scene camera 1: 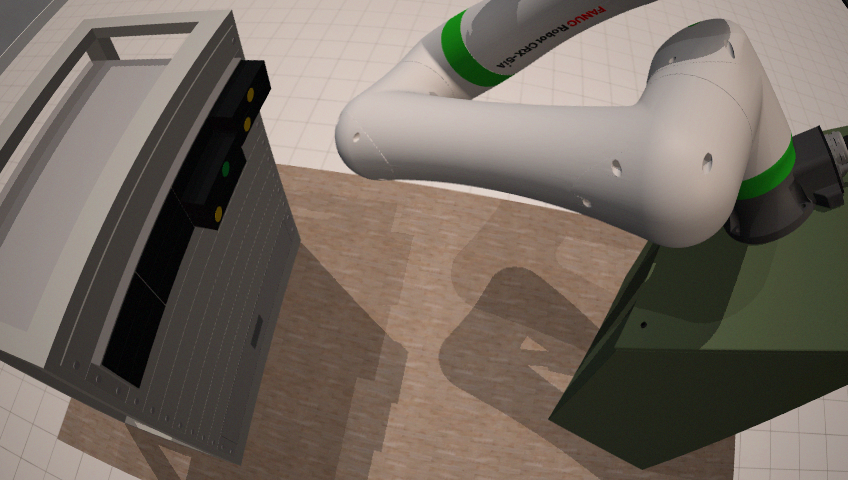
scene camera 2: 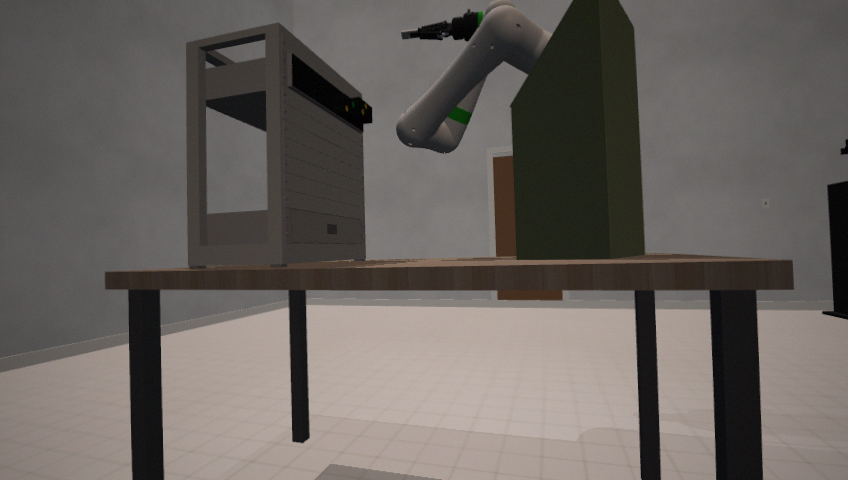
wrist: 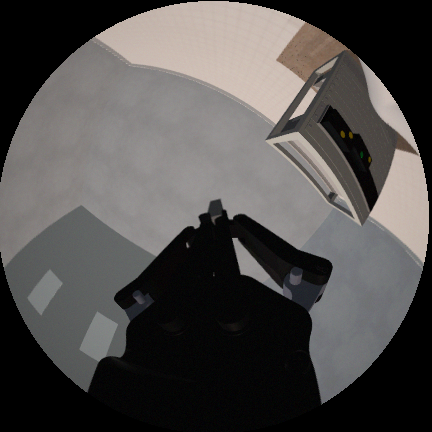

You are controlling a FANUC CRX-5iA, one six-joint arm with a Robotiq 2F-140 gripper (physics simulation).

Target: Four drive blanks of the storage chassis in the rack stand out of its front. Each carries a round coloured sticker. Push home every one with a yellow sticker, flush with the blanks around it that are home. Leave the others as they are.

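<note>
I can see my gripper here, and a grey rack too. In the wrist view my gripper is visible as well.
</note>
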